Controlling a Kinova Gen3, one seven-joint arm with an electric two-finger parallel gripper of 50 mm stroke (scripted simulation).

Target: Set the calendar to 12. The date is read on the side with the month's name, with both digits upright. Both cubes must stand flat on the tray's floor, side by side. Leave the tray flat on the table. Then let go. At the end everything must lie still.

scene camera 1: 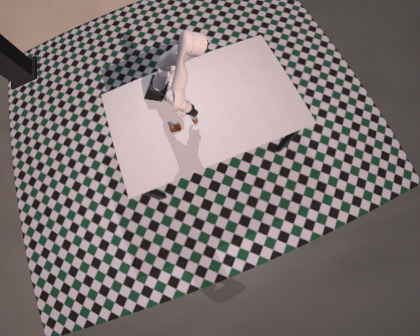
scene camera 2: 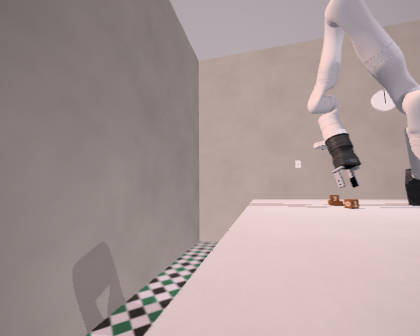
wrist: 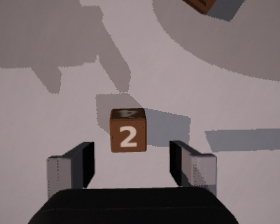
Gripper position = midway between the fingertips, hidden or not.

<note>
In view: the gripper (scene camera 2: 349, 186) and a brown cube (wrist: 128, 127).
The gripper also shows in the wrist view (wrist: 132, 157).
</note>
